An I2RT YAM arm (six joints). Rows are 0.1 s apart.
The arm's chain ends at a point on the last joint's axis. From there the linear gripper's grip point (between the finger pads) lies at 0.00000 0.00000 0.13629 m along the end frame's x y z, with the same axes.
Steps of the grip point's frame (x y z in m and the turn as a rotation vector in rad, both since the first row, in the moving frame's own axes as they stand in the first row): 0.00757, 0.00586, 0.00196, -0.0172, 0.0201, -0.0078; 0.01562, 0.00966, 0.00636, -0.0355, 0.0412, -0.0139; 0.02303, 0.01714, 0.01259, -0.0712, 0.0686, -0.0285; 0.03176, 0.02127, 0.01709, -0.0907, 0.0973, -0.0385; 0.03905, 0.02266, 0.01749, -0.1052, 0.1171, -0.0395; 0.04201, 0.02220, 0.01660, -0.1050, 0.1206, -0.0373
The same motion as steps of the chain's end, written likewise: 0.00482, 0.00353, 0.00201, -0.0172, 0.0201, -0.0078; 0.00997, 0.00486, 0.00656, -0.0355, 0.0412, -0.0139; 0.01356, 0.00759, 0.01326, -0.0712, 0.0686, -0.0285; 0.01830, 0.00920, 0.01829, -0.0907, 0.0973, -0.0385; 0.02288, 0.00870, 0.01917, -0.1052, 0.1171, -0.0395; 0.02538, 0.00826, 0.01834, -0.1050, 0.1206, -0.0373
